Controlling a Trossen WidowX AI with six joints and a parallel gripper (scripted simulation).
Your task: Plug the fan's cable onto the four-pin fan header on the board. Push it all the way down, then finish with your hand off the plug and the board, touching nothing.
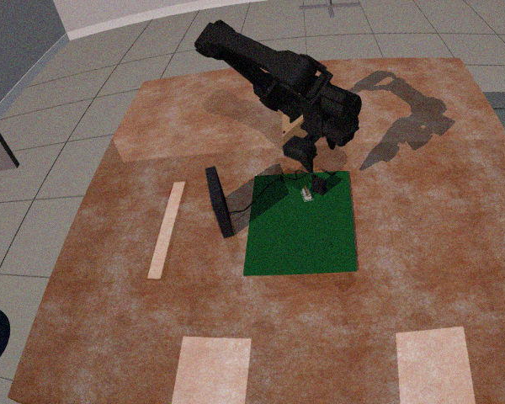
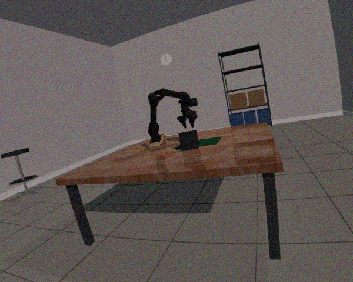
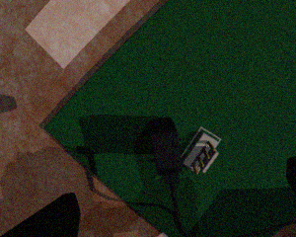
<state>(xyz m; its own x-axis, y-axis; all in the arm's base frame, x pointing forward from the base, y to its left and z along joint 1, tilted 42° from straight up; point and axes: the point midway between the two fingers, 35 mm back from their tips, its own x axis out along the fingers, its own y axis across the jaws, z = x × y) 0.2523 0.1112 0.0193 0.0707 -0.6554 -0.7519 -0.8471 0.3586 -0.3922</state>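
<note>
Right now my gripper tip is 10 mm past the black plug, 10 mm to the left of it and 90 mm above it. Round my gripper tip: green board 80 mm ahead, 50 mm to the right, 130 mm below; black fan 70 mm ahead, 230 mm to the right, 50 mm below; header 10 mm ahead, 40 mm to the right, 110 mm below.
</note>
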